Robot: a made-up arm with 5 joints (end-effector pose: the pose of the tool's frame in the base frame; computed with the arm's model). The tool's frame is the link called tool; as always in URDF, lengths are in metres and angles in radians.
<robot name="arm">
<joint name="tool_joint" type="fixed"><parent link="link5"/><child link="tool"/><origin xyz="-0.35 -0.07 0.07" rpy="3.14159 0 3.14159"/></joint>
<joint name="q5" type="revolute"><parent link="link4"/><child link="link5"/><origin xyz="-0.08 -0.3 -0.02" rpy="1.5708 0 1.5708"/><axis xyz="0 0 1"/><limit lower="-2.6" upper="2.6" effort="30" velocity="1.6"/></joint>
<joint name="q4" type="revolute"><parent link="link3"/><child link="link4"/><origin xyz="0.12 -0.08 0.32" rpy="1.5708 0 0"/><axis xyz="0 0 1"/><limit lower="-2.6" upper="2.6" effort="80" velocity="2.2"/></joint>
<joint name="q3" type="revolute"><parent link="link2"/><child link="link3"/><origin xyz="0.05 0.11 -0.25" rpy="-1.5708 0 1.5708"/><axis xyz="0 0 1"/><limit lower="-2.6" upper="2.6" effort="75" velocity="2.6"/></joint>
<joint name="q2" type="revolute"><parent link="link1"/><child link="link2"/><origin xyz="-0.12 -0.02 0.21" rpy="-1.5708 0 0"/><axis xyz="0 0 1"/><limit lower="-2.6" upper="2.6" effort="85" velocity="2.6"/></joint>
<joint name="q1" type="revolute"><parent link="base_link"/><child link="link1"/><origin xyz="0 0 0.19"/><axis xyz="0 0 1"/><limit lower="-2.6" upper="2.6" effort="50" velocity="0.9"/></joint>
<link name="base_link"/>
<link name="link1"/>
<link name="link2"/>
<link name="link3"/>
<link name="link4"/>
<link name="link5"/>
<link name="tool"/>
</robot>
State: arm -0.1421 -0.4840 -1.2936 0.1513 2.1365
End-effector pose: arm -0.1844 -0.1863 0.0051 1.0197 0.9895 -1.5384
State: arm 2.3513 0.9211 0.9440 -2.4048 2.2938
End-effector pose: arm 0.5605 0.0822 0.5983 0.9363 1.0057 1.0739
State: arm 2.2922 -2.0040 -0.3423 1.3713 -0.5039
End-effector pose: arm -0.5147 0.3759 0.5964 -0.7092 0.6494 -2.9789
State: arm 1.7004 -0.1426 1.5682 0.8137 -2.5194
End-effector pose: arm 0.4560 -0.2234 -0.0587 1.4562 -1.3993 -2.2357
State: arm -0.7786 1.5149 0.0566 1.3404 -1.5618
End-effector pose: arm -0.4501 0.6006 0.5405 2.6138 1.1958 0.1647
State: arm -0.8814 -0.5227 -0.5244 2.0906 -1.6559
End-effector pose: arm 0.0020 0.4681 -0.0452 1.5963 0.3290 1.1653
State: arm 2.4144 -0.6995 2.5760 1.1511 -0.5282
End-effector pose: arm 0.8025 0.3470 0.6940 -0.8392 -0.9276 0.4185
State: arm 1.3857 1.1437 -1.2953 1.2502 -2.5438
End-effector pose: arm 0.0098 -0.0898 0.6842 -2.6285 -0.8421 -0.7408
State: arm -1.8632 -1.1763 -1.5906 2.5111 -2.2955
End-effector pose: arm 0.0695 0.5023 0.1672 1.2003 -0.1090 2.0072
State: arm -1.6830 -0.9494 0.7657 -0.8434 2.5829
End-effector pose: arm -0.3931 0.2065 0.0605 0.0545 2.1355 1.2570
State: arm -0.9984 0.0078 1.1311 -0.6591 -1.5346
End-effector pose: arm -0.0408 0.0891 -0.0267 -0.9033 0.8873 0.8407
